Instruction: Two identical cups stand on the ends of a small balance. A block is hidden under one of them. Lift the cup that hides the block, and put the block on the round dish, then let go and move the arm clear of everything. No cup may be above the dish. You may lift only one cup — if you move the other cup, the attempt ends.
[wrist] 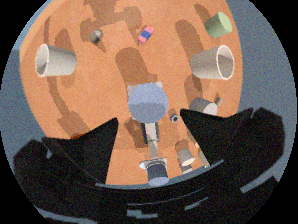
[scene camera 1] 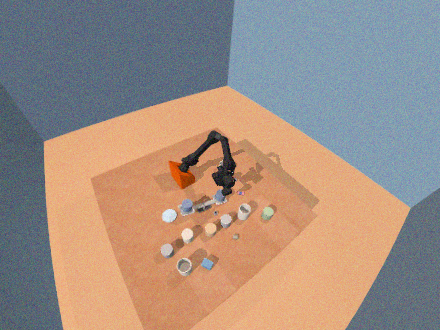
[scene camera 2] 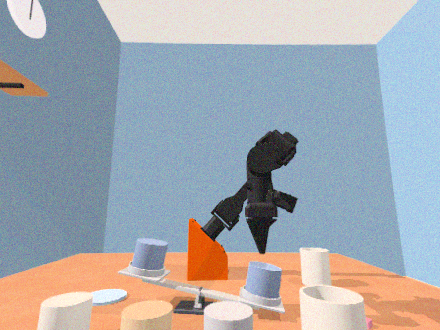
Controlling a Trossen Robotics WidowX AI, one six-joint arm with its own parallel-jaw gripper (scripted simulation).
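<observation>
There's a small balance (scene camera 2: 155, 277) here, and a white cup (scene camera 2: 315, 269), plus another white cup (wrist: 215, 63). I can also see a blue-grey cup (scene camera 2: 149, 254) and another blue-grey cup (scene camera 2: 264, 280). My gripper (scene camera 2: 261, 250) (wrist: 149, 116) is open and holds nothing.
</observation>
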